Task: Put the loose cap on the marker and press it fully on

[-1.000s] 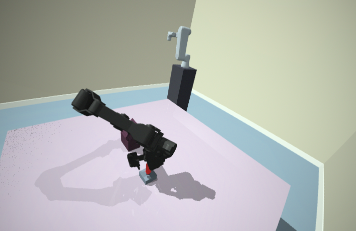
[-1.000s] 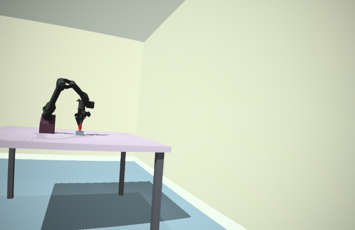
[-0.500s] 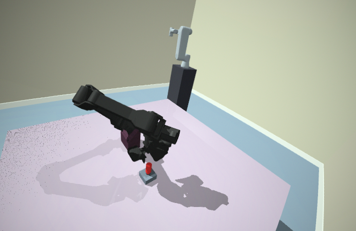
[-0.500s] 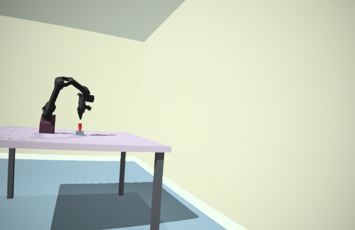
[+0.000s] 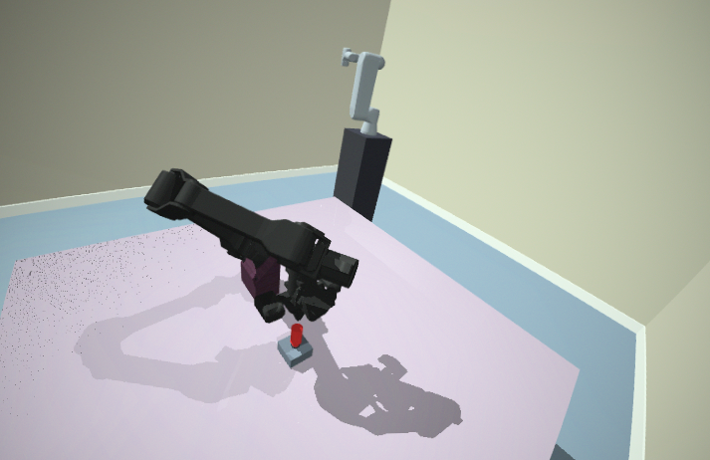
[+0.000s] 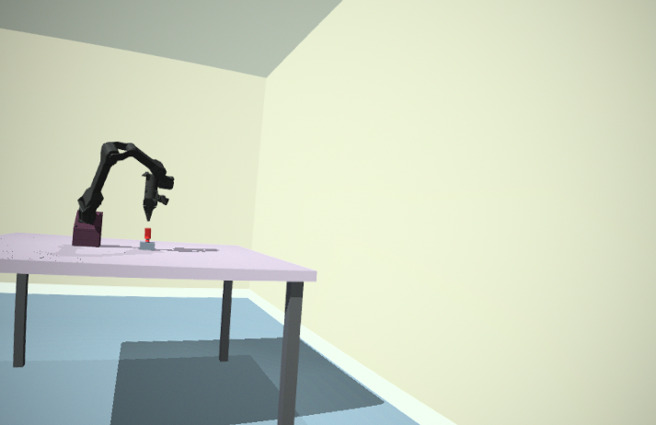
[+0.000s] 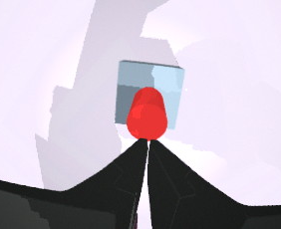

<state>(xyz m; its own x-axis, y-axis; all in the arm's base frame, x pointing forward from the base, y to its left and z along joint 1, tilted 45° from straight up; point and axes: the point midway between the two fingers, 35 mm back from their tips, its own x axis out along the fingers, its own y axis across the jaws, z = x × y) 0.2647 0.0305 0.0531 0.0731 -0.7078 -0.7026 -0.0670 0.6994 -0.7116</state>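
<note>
The red cap lies 50 mm below my gripper tip. Also, from my gripper tip: holder block: 110 mm below.
</note>
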